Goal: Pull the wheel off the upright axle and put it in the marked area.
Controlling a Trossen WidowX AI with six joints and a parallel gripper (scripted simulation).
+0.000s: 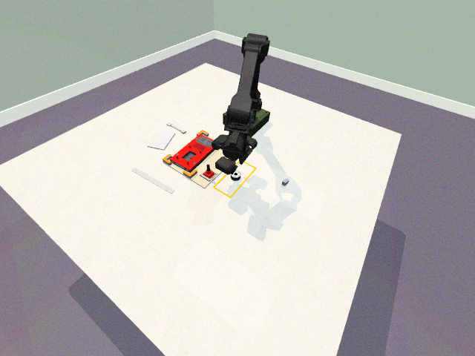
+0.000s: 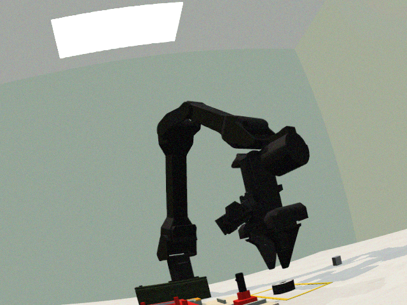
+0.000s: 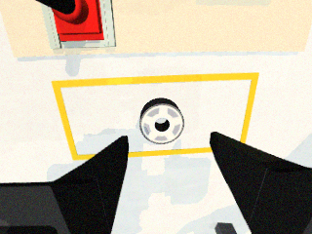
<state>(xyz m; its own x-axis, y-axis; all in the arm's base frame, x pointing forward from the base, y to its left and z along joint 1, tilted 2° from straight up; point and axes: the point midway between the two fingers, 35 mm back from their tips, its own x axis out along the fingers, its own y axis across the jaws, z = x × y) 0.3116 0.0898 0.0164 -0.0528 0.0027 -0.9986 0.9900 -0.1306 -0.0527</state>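
Right now the wheel is 4 cm below my gripper tip. Round my gripper tip: upright axle 10 cm to the right, 5 cm ahead, 1 cm below.
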